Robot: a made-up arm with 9 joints. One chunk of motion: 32 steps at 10 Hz.
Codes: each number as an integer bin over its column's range. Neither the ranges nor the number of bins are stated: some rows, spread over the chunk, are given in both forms.
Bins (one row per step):
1: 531 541 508 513 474 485
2: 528 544 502 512 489 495
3: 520 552 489 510 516 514
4: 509 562 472 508 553 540
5: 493 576 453 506 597 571
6: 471 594 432 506 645 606
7: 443 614 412 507 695 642
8: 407 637 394 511 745 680
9: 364 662 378 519 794 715
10: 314 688 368 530 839 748
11: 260 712 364 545 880 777
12: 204 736 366 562 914 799
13: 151 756 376 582 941 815
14: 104 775 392 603 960 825
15: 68 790 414 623 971 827
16: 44 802 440 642 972 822
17: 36 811 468 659 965 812
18: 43 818 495 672 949 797
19: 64 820 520 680 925 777
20: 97 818 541 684 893 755
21: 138 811 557 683 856 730
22: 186 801 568 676 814 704
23: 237 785 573 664 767 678
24: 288 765 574 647 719 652
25: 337 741 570 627 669 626
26: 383 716 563 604 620 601
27: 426 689 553 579 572 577
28: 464 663 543 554 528 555
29: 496 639 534 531 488 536
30: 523 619 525 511 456 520
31: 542 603 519 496 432 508
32: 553 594 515 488 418 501
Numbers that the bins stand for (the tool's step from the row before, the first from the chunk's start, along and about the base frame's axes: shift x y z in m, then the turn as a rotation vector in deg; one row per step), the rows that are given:
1: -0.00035 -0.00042 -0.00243 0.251 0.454 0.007
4: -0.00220 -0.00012 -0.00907 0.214 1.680 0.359
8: -0.01078 0.00093 -0.02343 0.236 4.659 1.256
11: -0.02314 0.00198 -0.02896 0.492 6.754 1.878
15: -0.03928 0.00307 -0.01975 1.077 8.166 2.198
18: -0.04138 0.00346 -0.00483 1.445 7.824 2.006
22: -0.02936 0.00323 0.00862 1.475 5.730 1.410
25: -0.01666 0.00238 0.00898 1.107 3.480 0.910
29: -0.00329 0.00095 0.00235 0.386 0.672 0.334
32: 0.00150 0.00032 -0.00115 0.064 -0.415 0.110
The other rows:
2: -0.00060 -0.00038 -0.00354 0.244 0.687 0.071
3: -0.00128 -0.00026 -0.00593 0.229 1.106 0.193
5: -0.00355 0.00007 -0.01256 0.199 2.363 0.558
6: -0.00540 0.00032 -0.01643 0.199 3.108 0.782
7: -0.00775 0.00060 -0.02012 0.206 3.883 1.013
9: -0.01439 0.00128 -0.02638 0.296 5.419 1.481
10: -0.01860 0.00164 -0.02822 0.379 6.118 1.692
12: -0.02785 0.00231 -0.02859 0.619 7.281 2.019
13: -0.03230 0.00259 -0.02675 0.769 7.700 2.121
14: -0.03626 0.00286 -0.02380 0.927 7.995 2.185
16: -0.04130 0.00324 -0.01496 1.220 8.181 2.166
17: -0.04197 0.00337 -0.00980 1.347 8.072 2.102
19: -0.03962 0.00349 -0.00022 1.505 7.452 1.878
20: -0.03684 0.00346 0.00364 1.535 6.955 1.737
21: -0.03340 0.00337 0.00659 1.528 6.381 1.577
23: -0.02507 0.00300 0.00954 1.385 5.000 1.244
24: -0.02078 0.00272 0.00972 1.257 4.256 1.077
26: -0.01280 0.00203 0.00770 0.935 2.720 0.750
27: -0.00918 0.00166 0.00585 0.747 1.975 0.596
28: -0.00598 0.00129 0.00401 0.559 1.292 0.456
30: -0.00102 0.00067 0.00070 0.236 0.175 0.231
31: 0.00057 0.00045 -0.00041 0.124 -0.197 0.154

